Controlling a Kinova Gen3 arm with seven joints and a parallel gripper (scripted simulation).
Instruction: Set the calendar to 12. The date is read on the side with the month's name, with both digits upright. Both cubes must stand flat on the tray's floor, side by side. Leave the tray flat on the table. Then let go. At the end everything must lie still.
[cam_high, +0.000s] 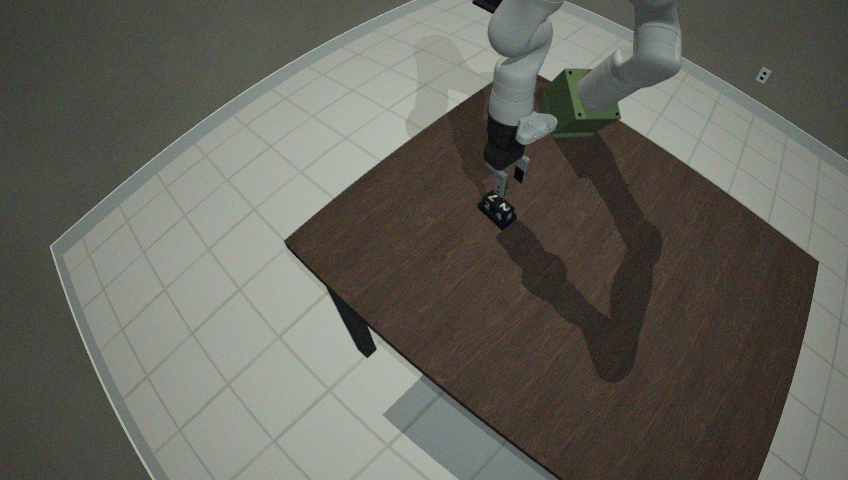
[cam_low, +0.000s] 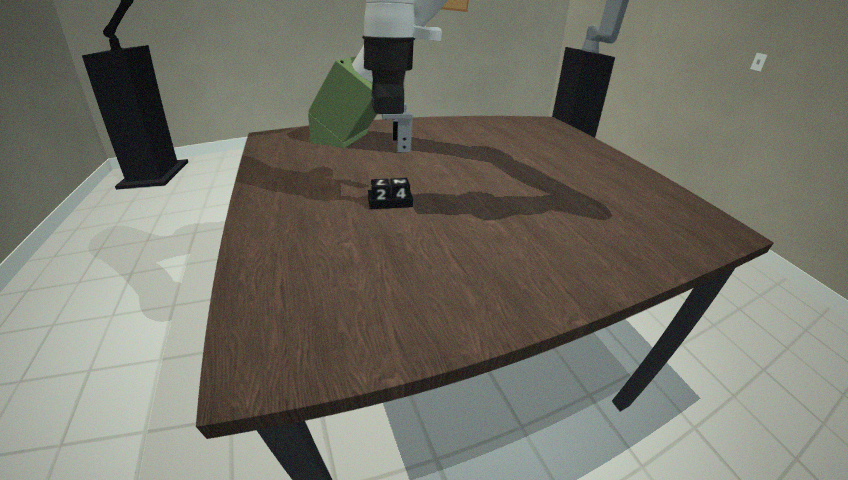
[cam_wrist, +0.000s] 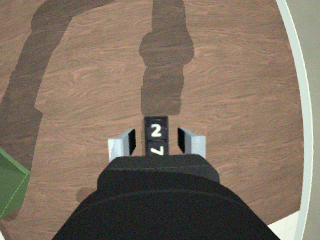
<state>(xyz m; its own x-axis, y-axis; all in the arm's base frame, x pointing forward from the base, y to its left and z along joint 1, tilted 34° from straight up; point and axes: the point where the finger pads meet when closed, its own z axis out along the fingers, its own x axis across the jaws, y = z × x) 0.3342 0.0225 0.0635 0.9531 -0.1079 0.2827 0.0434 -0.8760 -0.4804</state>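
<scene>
Right now my hand is 20 mm to the left of the black tray and 120 mm above it.
</scene>
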